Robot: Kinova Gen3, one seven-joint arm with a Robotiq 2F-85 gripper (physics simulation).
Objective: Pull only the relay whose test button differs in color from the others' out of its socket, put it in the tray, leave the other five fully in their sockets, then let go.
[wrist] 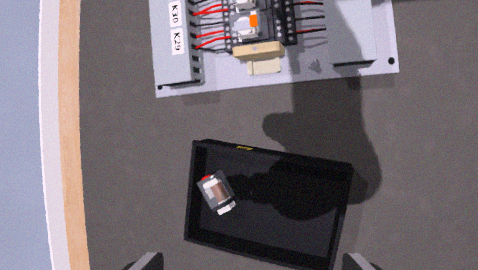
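Frame: origin at the arm's base, x right, y down, z ahead, level; metres.
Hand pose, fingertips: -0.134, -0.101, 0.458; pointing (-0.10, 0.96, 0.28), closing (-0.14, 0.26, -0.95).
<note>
Things, the pixels of their centre, and the offset from my fingertips, as dx, dy, dz. "pt": a spot on its surface instead.
- black tray, surface spot: (190, 210) pt -0.017, +0.174, +0.121
- pale mounting plate, surface spot: (220, 72) pt +0.127, +0.205, +0.074
- grey wire duct, surface spot: (175, 65) pt +0.137, +0.165, +0.107
- grey cover, surface spot: (350, 45) pt +0.123, +0.165, -0.064
- beige end block, body centre: (258, 51) +0.137, +0.182, +0.023
A relay (217, 191) with a clear housing, a brown coil and a red test button at one corner lies tilted in the left part of the black tray (190, 210). My gripper (252, 262) is open, its fingertips wide apart at the bottom edge of the wrist view, with nothing between them; the relay is apart from both fingers. In the socket row at the top, a relay (246, 25) with an orange test button sits in the socket by the label K29. Part of another relay (245, 4) shows above it by K30. The rest of the row is outside the view.
The pale mounting plate (220, 72) lies beyond the tray, with a grey wire duct (175, 65) on its left, a grey cover (350, 45) on its right and a beige end block (259, 50). A wooden table edge (71, 150) runs along the left. The arm's shadow falls across tray and table.
</note>
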